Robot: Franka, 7 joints.
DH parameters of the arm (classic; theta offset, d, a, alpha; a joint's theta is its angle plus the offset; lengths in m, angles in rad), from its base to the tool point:
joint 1: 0 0.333 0 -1.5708
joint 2: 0 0 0 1.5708
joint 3: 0 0.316 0.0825 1.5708
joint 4: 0 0 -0.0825 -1.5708
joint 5: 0 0.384 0 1.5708
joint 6: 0 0 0.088 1.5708
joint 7: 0 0.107 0 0
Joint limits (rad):
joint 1: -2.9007..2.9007
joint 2: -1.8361..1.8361
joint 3: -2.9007..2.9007
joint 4: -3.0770..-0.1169
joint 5: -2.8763..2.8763
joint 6: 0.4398..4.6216
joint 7: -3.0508..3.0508
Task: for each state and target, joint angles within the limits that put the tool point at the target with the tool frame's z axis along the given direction. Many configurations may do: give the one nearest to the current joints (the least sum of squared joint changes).
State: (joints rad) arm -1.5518 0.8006 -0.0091 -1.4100 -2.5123 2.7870 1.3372
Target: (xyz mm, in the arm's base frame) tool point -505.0 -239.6 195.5 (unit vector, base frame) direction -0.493 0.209 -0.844
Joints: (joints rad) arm -2.0161 0.9002 -0.8170 -1.6165 -2.8763 3.6463 1.3372
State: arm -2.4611 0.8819 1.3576 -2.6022 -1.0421 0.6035 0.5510
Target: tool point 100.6 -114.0 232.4 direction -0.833 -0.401 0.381
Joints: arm -1.8969 0.8786 1.2789 -2.8515 -0.7002 0.4922 0.5510
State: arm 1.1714 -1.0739 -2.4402 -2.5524 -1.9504 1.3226 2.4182
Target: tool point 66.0 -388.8 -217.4 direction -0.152 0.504 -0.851
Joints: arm 0.7165 -1.7870 -2.4261 -1.7314 -1.5997 1.9257 2.4182
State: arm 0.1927 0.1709 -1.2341 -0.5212 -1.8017 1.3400 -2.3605
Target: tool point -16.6 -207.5 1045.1 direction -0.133 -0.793 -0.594
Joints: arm 0.9230 -0.1080 -1.1231 -0.1192 -1.4981 1.0355 -2.3605
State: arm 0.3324 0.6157 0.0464 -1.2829 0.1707 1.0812 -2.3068
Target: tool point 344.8 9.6 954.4 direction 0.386 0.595 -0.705
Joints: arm 0.2048 -0.2228 -0.2910 -1.0168 0.6443 1.2940 -2.3068
